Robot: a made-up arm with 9 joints.
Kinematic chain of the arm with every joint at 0, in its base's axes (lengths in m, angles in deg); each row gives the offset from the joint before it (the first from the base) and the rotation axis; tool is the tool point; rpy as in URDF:
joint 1: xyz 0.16 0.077 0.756 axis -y
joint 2: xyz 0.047 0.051 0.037 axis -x
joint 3: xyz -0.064 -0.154 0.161 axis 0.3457 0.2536 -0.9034
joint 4: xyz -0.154 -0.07 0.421 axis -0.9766 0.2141 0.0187
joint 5: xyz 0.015 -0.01 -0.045 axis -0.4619 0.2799 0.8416
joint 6: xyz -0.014 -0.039 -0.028 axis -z
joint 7: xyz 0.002 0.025 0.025 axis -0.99 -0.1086 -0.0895
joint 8: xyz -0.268 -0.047 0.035 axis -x
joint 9: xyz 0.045 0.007 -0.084 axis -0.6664 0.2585 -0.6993
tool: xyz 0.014 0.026 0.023 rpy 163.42 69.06 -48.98
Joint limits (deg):
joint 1: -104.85..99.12
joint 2: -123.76..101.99
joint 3: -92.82..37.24
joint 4: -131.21..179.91
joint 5: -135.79..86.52
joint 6: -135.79..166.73
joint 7: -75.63..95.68
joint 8: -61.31..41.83
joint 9: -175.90..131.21
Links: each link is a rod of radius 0.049 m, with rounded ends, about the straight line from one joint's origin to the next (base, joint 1, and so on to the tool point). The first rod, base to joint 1, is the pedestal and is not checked.
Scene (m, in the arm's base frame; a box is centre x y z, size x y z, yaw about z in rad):
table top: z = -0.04
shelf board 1: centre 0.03 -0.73 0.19 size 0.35 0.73 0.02 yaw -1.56
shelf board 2: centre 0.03 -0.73 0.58 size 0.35 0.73 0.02 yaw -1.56
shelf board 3: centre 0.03 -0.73 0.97 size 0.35 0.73 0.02 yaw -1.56
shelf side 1: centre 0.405 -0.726 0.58 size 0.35 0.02 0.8 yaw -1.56
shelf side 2: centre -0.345 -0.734 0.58 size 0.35 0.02 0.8 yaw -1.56
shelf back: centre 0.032 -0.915 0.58 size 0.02 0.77 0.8 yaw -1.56
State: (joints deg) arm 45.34 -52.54 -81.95 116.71 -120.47 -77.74 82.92 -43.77 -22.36
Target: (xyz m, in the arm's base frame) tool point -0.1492 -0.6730 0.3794
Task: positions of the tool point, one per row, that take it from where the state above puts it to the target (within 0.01 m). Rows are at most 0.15 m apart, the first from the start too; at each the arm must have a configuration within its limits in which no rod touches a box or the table.
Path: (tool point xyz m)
1: 0.0711 -0.5974 0.7990
2: 0.0380 -0.5224 0.8015
3: -0.0081 -0.4362 0.8209
4: -0.0507 -0.3421 0.8678
5: -0.1050 -0.3641 0.8007
6: -0.1483 -0.3820 0.7163
7: -0.1748 -0.3940 0.6154
8: -0.1780 -0.3982 0.5011
9: -0.1522 -0.3930 0.3794
10: -0.1574 -0.5092 0.3950
11: -0.1674 -0.5948 0.4087
12: -0.1695 -0.6483 0.4053
13: -0.1492 -0.6730 0.3794

